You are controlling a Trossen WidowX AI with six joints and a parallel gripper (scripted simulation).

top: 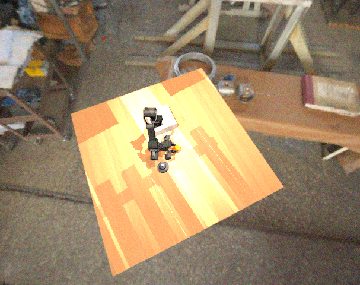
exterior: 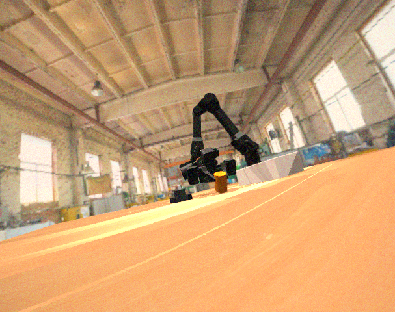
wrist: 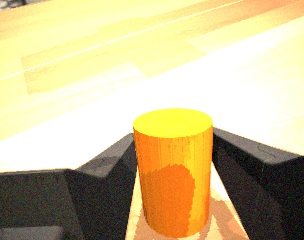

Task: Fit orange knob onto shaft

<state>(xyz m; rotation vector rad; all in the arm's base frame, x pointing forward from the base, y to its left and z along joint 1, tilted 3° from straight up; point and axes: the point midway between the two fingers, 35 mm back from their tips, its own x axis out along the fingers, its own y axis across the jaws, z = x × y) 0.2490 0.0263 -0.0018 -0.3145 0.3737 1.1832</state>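
Right now my gripper tip is 10 mm to the left of the orange knob. The rest, counted from my gripper tip: round dark pedestal: 80 mm ahead, 160 mm to the right, 20 mm below.
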